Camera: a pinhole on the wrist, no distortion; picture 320 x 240 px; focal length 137.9 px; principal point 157.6 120.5 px. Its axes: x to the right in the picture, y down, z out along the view. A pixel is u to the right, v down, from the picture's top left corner.
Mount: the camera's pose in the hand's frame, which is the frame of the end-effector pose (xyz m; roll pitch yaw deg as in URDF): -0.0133 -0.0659 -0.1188 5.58 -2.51 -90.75
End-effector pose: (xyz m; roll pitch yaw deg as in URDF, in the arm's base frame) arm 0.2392 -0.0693 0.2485 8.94 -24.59 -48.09
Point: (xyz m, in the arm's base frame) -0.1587 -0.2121 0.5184
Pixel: 243 129
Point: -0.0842 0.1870 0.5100
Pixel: 149 72
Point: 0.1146 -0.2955 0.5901
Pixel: 209 216
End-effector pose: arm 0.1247 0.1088 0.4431 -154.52 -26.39 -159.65
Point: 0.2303 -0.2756 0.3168
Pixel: 247 131
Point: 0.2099 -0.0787 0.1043
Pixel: 162 91
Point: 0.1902 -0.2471 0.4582
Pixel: 294 175
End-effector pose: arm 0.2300 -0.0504 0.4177 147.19 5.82 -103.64
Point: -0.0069 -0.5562 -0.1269
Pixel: outside the picture
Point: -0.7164 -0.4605 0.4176
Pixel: outside the picture
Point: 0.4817 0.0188 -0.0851
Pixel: 299 115
